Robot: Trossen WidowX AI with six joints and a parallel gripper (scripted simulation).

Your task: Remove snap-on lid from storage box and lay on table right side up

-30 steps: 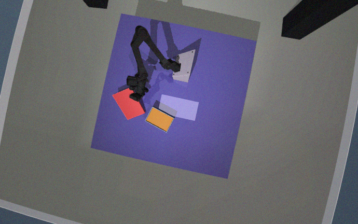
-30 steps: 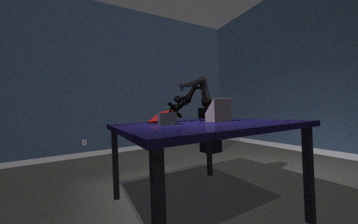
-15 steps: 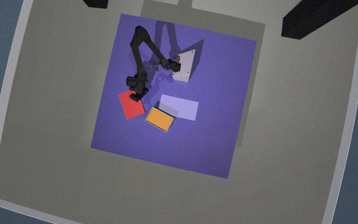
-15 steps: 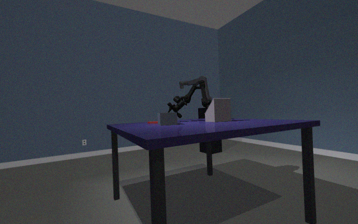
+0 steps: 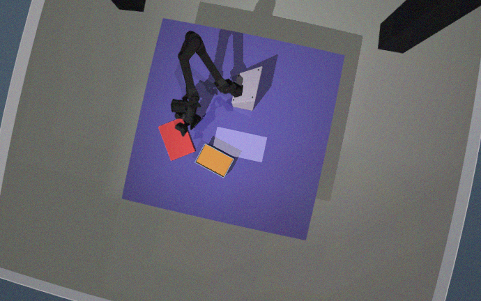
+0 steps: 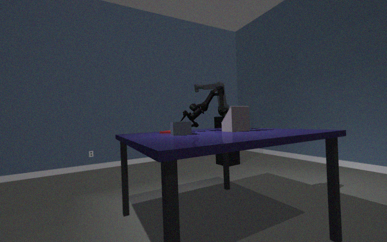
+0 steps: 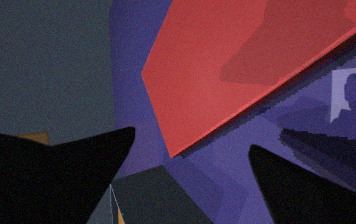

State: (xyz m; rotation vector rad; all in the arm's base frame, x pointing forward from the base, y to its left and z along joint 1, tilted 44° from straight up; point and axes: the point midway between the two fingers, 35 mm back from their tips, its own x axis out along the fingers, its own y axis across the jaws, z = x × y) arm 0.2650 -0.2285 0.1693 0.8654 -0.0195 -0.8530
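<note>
My gripper tip is now 50 mm short of the red lid, 80 mm to the left of it and 50 mm above it. Also, from my gripper tip: grey storage box 150 mm ahead, 200 mm to the left, 20 mm below.
</note>
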